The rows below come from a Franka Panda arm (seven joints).
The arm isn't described. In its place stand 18 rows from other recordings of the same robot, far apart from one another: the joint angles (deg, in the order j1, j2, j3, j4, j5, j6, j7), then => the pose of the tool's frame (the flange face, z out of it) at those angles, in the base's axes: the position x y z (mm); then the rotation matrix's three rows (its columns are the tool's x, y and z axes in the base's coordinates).
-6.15, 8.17, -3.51, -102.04, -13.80, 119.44, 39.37 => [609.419 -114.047 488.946], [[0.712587 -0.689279 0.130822], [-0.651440 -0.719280 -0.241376], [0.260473 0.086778 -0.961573]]
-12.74, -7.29, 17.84, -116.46, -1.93, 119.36, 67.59 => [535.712 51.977 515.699], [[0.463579 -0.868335 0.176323], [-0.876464 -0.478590 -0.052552], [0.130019 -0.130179 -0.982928]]
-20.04, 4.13, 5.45, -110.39, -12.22, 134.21, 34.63 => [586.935 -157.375 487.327], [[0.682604 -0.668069 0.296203], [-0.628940 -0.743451 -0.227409], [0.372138 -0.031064 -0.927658]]
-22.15, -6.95, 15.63, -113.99, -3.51, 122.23, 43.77 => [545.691 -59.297 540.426], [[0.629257 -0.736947 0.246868], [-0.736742 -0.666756 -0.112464], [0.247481 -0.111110 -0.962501]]
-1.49, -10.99, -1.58, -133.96, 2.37, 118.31, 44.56 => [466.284 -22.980 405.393], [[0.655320 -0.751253 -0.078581], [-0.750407 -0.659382 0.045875], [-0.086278 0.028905 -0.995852]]
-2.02, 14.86, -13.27, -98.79, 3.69, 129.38, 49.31 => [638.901 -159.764 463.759], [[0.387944 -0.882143 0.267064], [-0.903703 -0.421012 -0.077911], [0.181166 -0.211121 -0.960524]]
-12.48, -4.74, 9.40, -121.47, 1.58, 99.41, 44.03 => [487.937 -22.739 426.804], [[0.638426 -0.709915 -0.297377], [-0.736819 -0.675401 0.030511], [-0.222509 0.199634 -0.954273]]
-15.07, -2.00, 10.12, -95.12, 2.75, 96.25, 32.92 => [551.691 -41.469 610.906], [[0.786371 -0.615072 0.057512], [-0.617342 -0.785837 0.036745], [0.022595 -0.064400 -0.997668]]
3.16, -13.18, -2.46, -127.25, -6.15, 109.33, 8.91 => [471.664 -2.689 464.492], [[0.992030 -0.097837 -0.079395], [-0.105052 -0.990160 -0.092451], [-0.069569 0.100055 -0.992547]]
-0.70, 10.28, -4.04, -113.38, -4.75, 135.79, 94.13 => [609.382 -49.959 399.222], [[-0.105783 -0.972929 0.205473], [-0.992177 0.089493 -0.087040], [0.066296 -0.213073 -0.974785]]
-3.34, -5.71, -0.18, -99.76, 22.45, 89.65, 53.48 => [521.162 9.008 605.520], [[0.525117 -0.849688 -0.047775], [-0.774939 -0.500614 0.385818], [-0.351742 -0.165577 -0.921337]]
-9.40, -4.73, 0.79, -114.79, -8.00, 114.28, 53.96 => [533.654 -89.271 500.840], [[0.502659 -0.862630 0.056591], [-0.851781 -0.505391 -0.138018], [0.147659 0.021173 -0.988812]]
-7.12, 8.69, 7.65, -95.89, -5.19, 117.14, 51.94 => [630.705 -4.102 531.700], [[0.624984 -0.748956 0.220138], [-0.757810 -0.649781 -0.059227], [0.187399 -0.129807 -0.973669]]
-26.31, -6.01, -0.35, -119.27, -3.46, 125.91, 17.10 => [484.866 -245.901 494.978], [[0.722790 -0.668652 0.174583], [-0.653582 -0.743483 -0.141644], [0.224510 -0.011726 -0.974401]]
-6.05, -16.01, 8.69, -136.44, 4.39, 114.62, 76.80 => [441.416 26.040 419.323], [[0.228367 -0.968009 -0.103953], [-0.972423 -0.231986 0.024011], [-0.047359 0.095603 -0.994292]]
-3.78, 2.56, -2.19, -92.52, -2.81, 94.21, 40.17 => [569.126 -64.003 584.997], [[0.695987 -0.717769 -0.020224], [-0.717749 -0.694593 -0.048758], [0.020949 0.048451 -0.998606]]
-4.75, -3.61, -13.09, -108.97, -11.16, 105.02, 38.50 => [511.032 -183.461 524.226], [[0.599363 -0.798553 -0.055471], [-0.794412 -0.584878 -0.163792], [0.098352 0.142238 -0.984934]]
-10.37, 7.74, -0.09, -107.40, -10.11, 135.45, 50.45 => [615.928 -115.876 476.931], [[0.517515 -0.792169 0.323492], [-0.786384 -0.589341 -0.185144], [0.337312 -0.158574 -0.927941]]
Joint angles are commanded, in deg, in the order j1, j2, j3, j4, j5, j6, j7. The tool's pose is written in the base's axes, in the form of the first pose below.
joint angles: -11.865 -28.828 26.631 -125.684 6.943 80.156 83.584
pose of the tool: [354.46 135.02 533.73], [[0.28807 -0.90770 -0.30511], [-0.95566 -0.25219 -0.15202], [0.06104 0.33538 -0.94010]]
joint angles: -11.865 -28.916 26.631 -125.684 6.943 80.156 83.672
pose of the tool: [354.16 135.09 534.22], [[0.28658 -0.90865 -0.30370], [-0.95603 -0.25061 -0.15232], [0.06229 0.33400 -0.94051]]
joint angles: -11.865 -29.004 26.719 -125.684 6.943 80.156 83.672
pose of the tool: [353.71 135.77 534.56], [[0.28778 -0.90876 -0.30222], [-0.95558 -0.25149 -0.15371], [0.06368 0.33303 -0.94076]]
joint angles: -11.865 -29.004 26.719 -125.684 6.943 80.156 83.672
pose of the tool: [353.71 135.77 534.56], [[0.28778 -0.90876 -0.30222], [-0.95558 -0.25149 -0.15371], [0.06368 0.33303 -0.94076]]
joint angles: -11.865 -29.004 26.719 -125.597 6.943 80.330 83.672
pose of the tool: [354.22 136.04 535.36], [[0.28810 -0.91006 -0.29797], [-0.95545 -0.25235 -0.15308], [0.06412 0.32880 -0.94222]]
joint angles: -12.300 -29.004 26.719 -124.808 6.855 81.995 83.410
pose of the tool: [360.08 135.58 542.83], [[0.28815 -0.92204 -0.25849], [-0.95513 -0.25743 -0.14647], [0.06850 0.28910 -0.95484]]
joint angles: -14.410 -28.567 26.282 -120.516 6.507 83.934 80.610
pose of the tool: [376.50 126.83 576.26], [[0.30464 -0.93801 -0.16533], [-0.94996 -0.28663 -0.12417], [0.06909 0.19488 -0.97839]]
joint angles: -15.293 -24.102 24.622 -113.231 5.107 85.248 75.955
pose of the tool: [408.51 111.91 611.08], [[0.36275 -0.92748 -0.09057], [-0.93028 -0.35470 -0.09362], [0.05471 0.11821 -0.99148]]
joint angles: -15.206 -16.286 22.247 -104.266 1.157 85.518 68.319
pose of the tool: [454.48 84.23 633.60], [[0.46749 -0.88238 -0.05339], [-0.88217 -0.46180 -0.09226], [0.05676 0.09023 -0.99430]]
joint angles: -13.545 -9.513 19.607 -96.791 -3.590 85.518 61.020
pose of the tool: [492.84 60.42 644.73], [[0.56787 -0.82264 -0.02813], [-0.81883 -0.56111 -0.12111], [0.08384 0.09180 -0.99224]]
